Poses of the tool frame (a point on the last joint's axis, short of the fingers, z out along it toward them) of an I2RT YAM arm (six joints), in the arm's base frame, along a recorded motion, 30 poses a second.
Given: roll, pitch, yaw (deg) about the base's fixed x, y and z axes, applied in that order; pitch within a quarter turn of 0, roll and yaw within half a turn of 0; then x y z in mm.
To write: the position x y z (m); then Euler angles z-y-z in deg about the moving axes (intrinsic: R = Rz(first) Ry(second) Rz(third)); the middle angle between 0 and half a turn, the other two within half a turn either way. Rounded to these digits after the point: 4 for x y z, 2 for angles.
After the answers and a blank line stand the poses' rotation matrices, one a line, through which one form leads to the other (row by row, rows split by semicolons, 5 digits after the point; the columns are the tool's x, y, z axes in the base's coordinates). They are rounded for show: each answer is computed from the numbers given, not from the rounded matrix.
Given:
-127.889 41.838 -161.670 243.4 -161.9 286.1
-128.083 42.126 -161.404 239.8 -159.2 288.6
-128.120 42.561 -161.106 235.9 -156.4 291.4
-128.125 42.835 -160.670 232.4 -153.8 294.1
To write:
0.2434 -0.1619 0.2861 -44.24 117.23 -41.40
0.2398 -0.1592 0.2886 -43.68 117.22 -41.03
0.2359 -0.1564 0.2914 -43.15 117.04 -40.59
0.2324 -0.1538 0.2941 -42.59 116.92 -40.31

-0.70723 0.30657 0.63705; -0.23431 0.74853 -0.62033; -0.66703 -0.58798 -0.45755
-0.70295 0.30371 0.64313; -0.23651 0.75297 -0.61409; -0.67076 -0.58378 -0.45746
-0.69687 0.30355 0.64979; -0.23851 0.75636 -0.60913; -0.67637 -0.57946 -0.45468
-0.69198 0.30034 0.65648; -0.24273 0.75961 -0.60338; -0.67989 -0.57687 -0.45273

